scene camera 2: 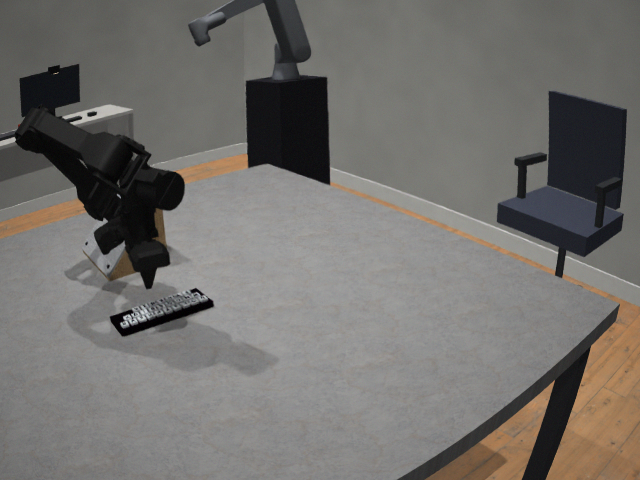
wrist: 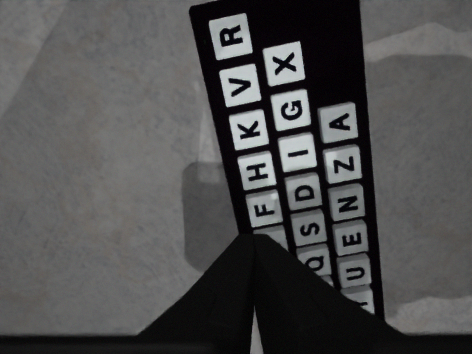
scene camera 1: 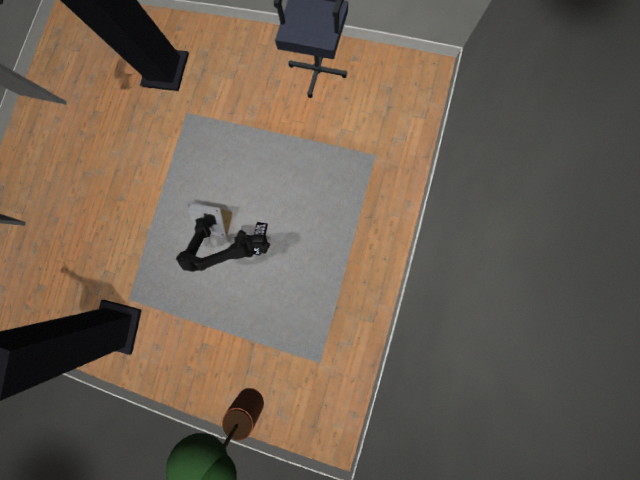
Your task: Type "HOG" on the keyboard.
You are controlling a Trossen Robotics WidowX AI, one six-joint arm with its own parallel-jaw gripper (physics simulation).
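Seen in the pictures: gripper, between the fingertips: [scene camera 2: 148, 288] [wrist: 252, 247]; arm's base, origin of its link: [scene camera 1: 210, 218].
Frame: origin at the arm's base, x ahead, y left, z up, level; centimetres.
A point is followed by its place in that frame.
Observation:
A black keyboard [scene camera 1: 262, 226] {x 29.3, y 2.0, z -8.2 cm} [scene camera 2: 165, 310] {x 30.3, y -5.4, z -8.0 cm} [wrist: 332, 55] {x 26.0, y -12.7, z -8.5 cm} with white letter keys lies flat on the table. In the wrist view, the H key [wrist: 257, 170] {x 30.0, y -8.7, z -8.0 cm} is in the column at the left edge and the G key [wrist: 291, 109] {x 28.1, y -11.0, z -8.0 cm} is in the middle column. The O key does not show there; the fingers cover the lower part of the keyboard. My gripper [scene camera 2: 149, 287] {x 30.7, y -8.1, z -2.6 cm} [wrist: 252, 247] {x 30.7, y -8.1, z -2.6 cm} is shut and empty, pointing down. Its tips appear above the keyboard, over a key beside the F key [wrist: 264, 209] {x 30.1, y -6.8, z -8.0 cm} in the wrist view. That key's letter is hidden.
The grey table [scene camera 1: 289, 180] {x 39.4, y 33.8, z -9.8 cm} [scene camera 2: 361, 310] {x 49.7, y 22.4, z -9.7 cm} bears a wedge-shaped mount [scene camera 1: 225, 221] {x 7.7, y 0.4, z -3.5 cm} [scene camera 2: 123, 267] {x 7.7, y -4.8, z -7.7 cm} at the arm's base, behind the keyboard in scene camera 2. Beyond the table are a chair [scene camera 1: 310, 31] [scene camera 2: 563, 217] and a black pedestal [scene camera 2: 286, 124] with another arm.

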